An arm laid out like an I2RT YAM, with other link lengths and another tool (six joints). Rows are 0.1 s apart.
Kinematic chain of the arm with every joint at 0, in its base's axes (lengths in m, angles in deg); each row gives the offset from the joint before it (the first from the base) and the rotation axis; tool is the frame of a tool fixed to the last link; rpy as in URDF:
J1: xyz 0 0 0.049 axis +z
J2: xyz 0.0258 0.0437 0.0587 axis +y
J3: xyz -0.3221 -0.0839 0 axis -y
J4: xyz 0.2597 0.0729 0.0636 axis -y
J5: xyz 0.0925 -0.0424 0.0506 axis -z
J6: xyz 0.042 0 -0.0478 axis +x
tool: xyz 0.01 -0.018 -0.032 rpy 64.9 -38.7 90
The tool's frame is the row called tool.
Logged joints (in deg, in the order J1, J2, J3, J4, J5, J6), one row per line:
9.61 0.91 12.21 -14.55 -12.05 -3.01
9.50 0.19 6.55 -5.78 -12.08 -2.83
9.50 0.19 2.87 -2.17 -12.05 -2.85
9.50 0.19 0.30 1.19 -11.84 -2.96
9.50 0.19 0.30 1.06 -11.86 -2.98
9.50 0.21 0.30 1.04 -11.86 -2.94
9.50 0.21 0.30 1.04 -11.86 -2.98
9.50 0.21 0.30 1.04 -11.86 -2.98
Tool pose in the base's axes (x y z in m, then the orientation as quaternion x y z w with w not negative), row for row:
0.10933 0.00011 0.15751 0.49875 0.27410 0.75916 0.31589
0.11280 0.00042 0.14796 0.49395 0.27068 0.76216 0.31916
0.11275 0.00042 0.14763 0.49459 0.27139 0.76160 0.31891
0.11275 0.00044 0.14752 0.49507 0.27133 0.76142 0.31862
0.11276 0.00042 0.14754 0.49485 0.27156 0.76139 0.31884
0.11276 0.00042 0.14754 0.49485 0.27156 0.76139 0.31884
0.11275 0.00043 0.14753 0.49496 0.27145 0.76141 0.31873
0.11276 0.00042 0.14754 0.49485 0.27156 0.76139 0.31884
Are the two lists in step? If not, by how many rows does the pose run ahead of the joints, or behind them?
The pose runs 2 rows ahead of the joints: the pose in row i belongs to the joints in row i + 2.
